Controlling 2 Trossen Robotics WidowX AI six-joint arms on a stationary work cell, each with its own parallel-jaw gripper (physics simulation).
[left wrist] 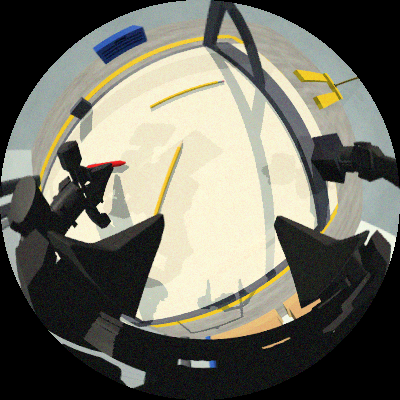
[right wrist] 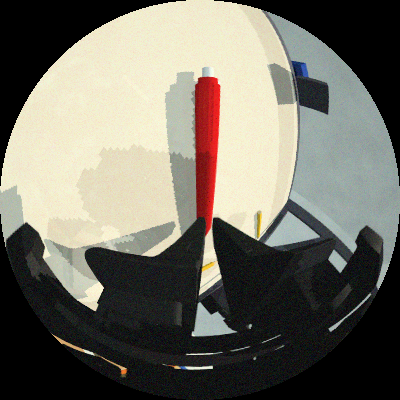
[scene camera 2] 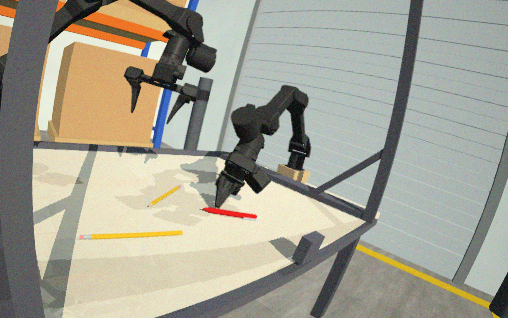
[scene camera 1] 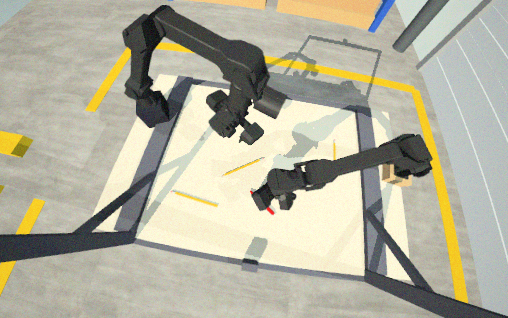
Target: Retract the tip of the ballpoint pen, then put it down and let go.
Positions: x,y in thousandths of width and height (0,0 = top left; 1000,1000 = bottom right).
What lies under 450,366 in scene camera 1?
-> My left gripper.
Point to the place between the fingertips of my right gripper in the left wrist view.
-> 279,411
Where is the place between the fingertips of my left gripper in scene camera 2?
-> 294,373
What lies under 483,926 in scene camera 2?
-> A dark frame.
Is my left gripper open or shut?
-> Open.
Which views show my right gripper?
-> The left wrist view, the right wrist view, scene camera 2 and scene camera 1: all of them.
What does my left gripper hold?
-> Nothing.
